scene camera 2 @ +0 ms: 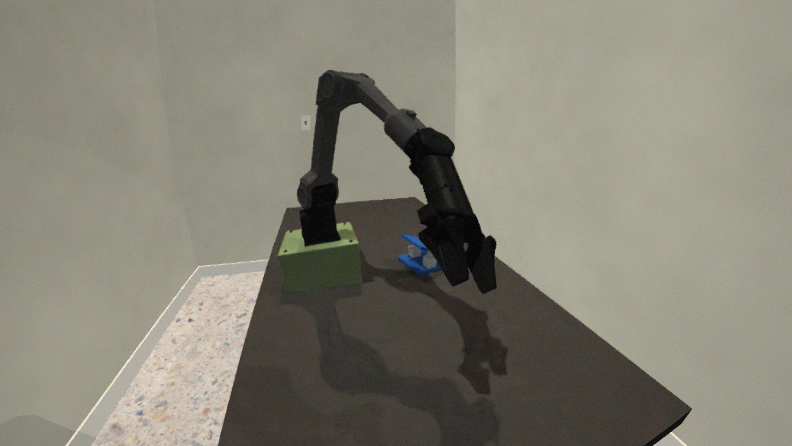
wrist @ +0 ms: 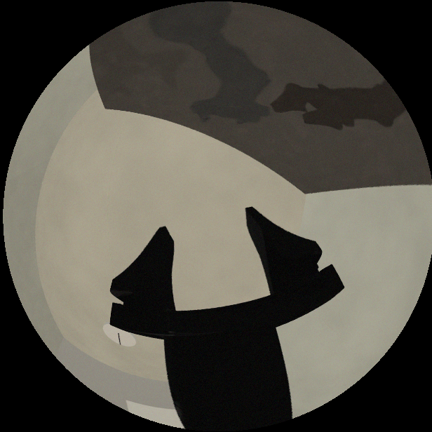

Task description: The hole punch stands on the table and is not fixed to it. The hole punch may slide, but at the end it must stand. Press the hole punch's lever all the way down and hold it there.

my gripper: scene camera 2; wrist
blue hole punch: scene camera 2 416,259; not seen in the wrist view (out of frame)
same spot on my gripper: (scene camera 2: pixel 443 237) = (wrist: pixel 158 291)
